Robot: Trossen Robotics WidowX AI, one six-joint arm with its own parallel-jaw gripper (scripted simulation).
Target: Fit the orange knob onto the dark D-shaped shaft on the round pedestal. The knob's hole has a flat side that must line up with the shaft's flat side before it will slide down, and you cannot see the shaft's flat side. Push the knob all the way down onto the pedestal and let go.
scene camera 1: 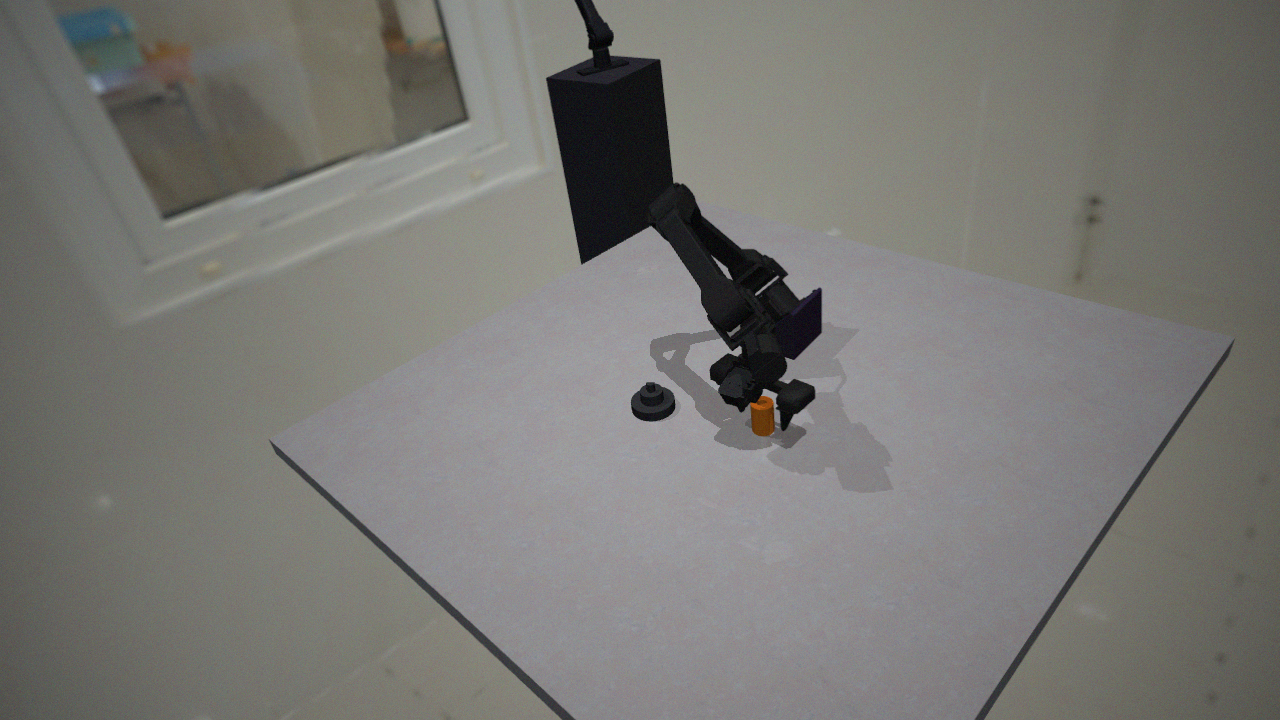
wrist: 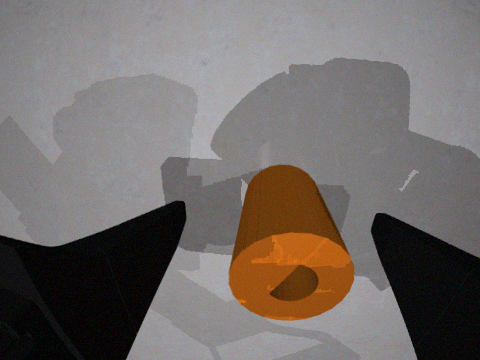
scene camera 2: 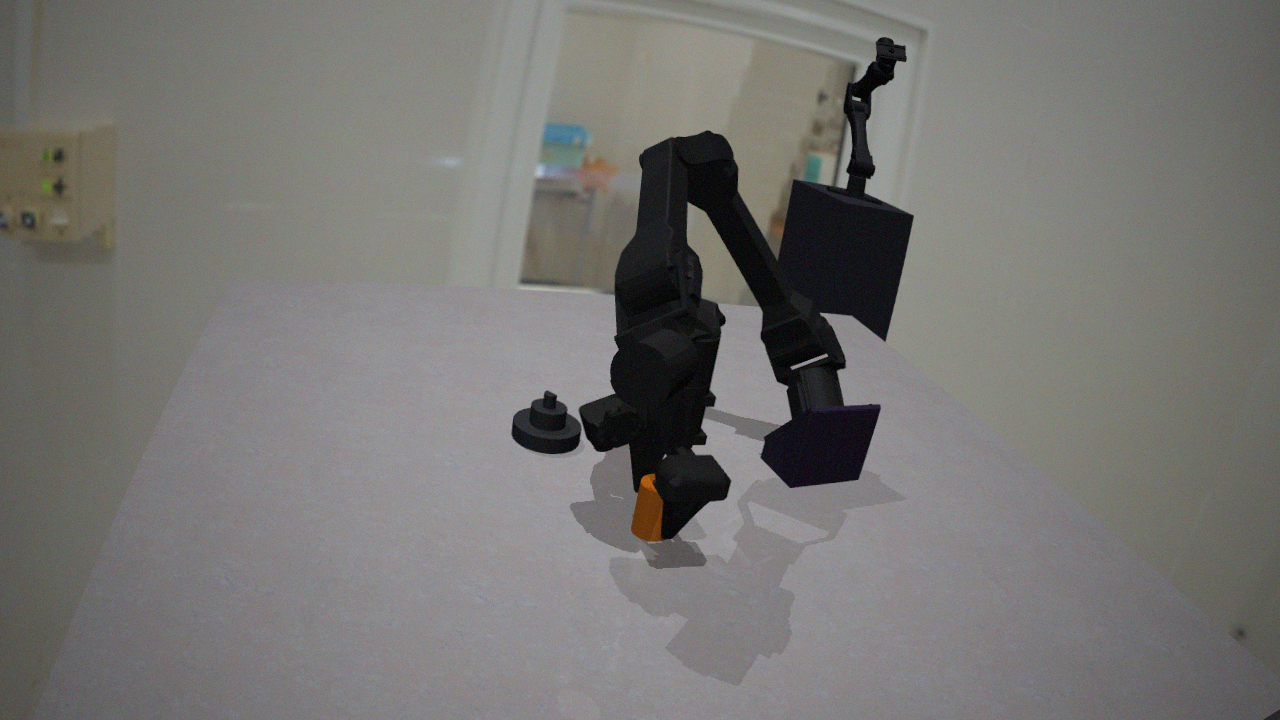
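Scene camera 1 shows my gripper, and so does the wrist view. The gripper is open and holds nothing. There's an orange knob in view as well, along with a round dark pedestal.
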